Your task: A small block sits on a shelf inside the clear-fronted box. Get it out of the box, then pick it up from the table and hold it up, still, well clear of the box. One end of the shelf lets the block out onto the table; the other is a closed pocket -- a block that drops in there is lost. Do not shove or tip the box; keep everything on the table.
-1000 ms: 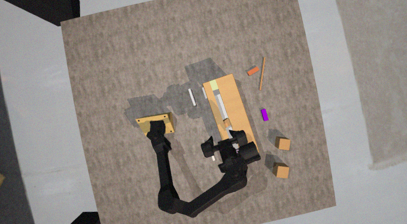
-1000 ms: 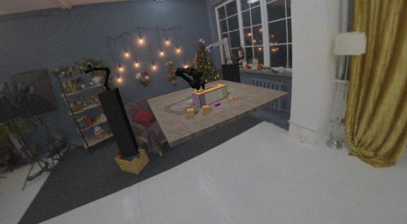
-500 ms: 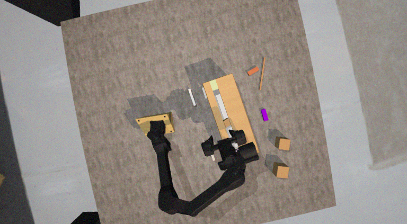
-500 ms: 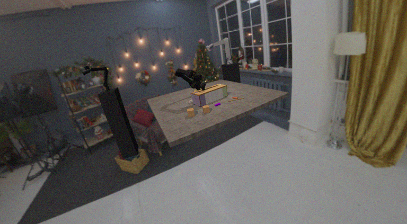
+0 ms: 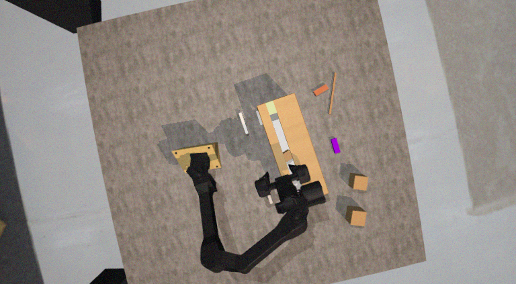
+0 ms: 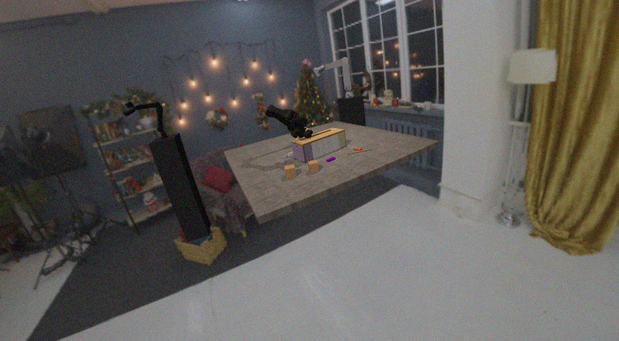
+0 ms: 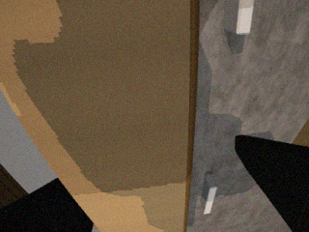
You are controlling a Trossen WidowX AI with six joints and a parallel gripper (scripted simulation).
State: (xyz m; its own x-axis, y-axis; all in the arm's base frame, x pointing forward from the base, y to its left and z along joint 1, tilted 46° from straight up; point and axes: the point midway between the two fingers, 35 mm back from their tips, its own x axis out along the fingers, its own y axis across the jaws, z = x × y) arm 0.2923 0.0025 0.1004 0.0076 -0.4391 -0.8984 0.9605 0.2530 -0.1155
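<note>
My gripper tip is 40 mm short of the tan block and 50 mm to the right of it. From my gripper tip the other things lie so: grey cube (80 mm ahead, 220 mm to the right, 80 mm below); then thin stick (250 mm ahead, 280 mm to the left, 80 mm below); then box (20 mm ahead, 60 mm to the left, 20 mm below).
</note>
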